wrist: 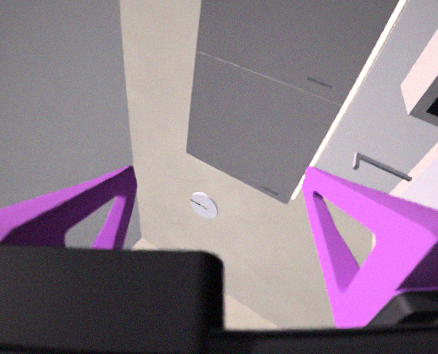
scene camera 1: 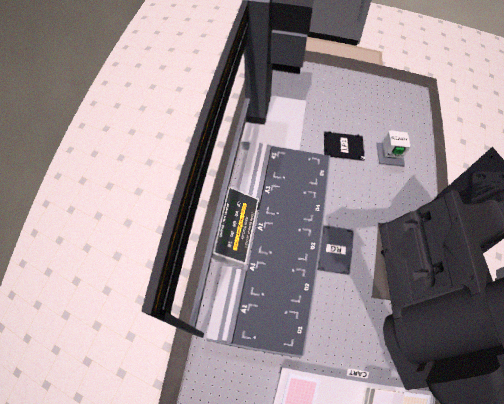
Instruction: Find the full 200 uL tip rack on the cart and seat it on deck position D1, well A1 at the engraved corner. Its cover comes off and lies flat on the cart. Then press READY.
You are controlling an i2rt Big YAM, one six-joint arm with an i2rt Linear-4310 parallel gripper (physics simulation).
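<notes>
My gripper (wrist: 219, 175) is open, its two magenta fingers wide apart with nothing between them in the wrist view, which faces cabinets and a wall. The fingers do not show in the scene view. The dark deck (scene camera 1: 280, 250) lies in the middle of the scene view; position D1 is at its lower end, with corner marks and no rack on it. The cart (scene camera 1: 325, 372) shows in part at the bottom edge, with a pink rack (scene camera 1: 301, 391) on it; whether that is the full 200 uL rack I cannot tell. The READY button (scene camera 1: 398, 145) stands at the upper right with a green mark.
A black LP1 plate (scene camera 1: 344, 145) and a grey RG plate (scene camera 1: 335, 250) lie right of the deck. A screen (scene camera 1: 236, 226) stands on the deck's left side, beside a long dark rail (scene camera 1: 200, 145). The robot arm (scene camera 1: 440, 280) covers the right side. Cabinets (wrist: 260, 110) show in the wrist view.
</notes>
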